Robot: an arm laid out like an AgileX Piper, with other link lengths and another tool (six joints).
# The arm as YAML. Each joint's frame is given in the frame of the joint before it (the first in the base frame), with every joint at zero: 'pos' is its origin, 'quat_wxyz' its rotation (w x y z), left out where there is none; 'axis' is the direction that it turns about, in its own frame. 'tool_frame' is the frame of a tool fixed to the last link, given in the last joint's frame.
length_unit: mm
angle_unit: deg
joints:
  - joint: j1
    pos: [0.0, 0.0, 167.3]
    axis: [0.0, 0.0, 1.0]
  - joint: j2
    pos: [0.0, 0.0, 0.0]
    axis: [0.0, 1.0, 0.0]
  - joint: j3
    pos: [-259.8, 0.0, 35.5]
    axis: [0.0, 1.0, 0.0]
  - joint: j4
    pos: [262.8, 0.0, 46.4]
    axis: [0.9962, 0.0, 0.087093]
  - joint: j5
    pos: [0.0, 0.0, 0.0]
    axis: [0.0, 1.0, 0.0]
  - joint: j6
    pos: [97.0, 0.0, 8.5]
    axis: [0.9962, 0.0, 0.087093]
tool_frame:
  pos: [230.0, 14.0, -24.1]
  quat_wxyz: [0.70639, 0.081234, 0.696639, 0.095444]
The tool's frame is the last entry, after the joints.
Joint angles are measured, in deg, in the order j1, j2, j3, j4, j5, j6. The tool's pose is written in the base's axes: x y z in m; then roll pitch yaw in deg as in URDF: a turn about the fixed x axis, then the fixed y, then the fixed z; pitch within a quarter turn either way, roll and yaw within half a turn. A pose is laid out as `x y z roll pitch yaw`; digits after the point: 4 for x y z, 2 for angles.
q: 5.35, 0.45, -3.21, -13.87, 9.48, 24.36
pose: 0.3224 0.0393 0.2150 102.23 64.37 105.92
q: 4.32, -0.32, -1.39, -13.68, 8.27, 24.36
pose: 0.3235 0.0354 0.2074 101.88 64.25 104.89
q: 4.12, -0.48, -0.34, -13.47, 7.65, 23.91
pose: 0.3240 0.0351 0.2009 102.68 64.44 105.59
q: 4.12, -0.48, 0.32, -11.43, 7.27, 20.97
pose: 0.3240 0.0364 0.1956 103.99 65.25 107.14
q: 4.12, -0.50, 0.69, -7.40, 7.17, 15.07
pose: 0.3237 0.0379 0.1913 106.02 66.99 109.59
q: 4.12, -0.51, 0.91, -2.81, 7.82, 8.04
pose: 0.3227 0.0391 0.1844 110.40 69.03 114.31
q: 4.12, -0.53, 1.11, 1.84, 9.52, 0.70
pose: 0.3202 0.0408 0.1721 118.63 70.69 122.92
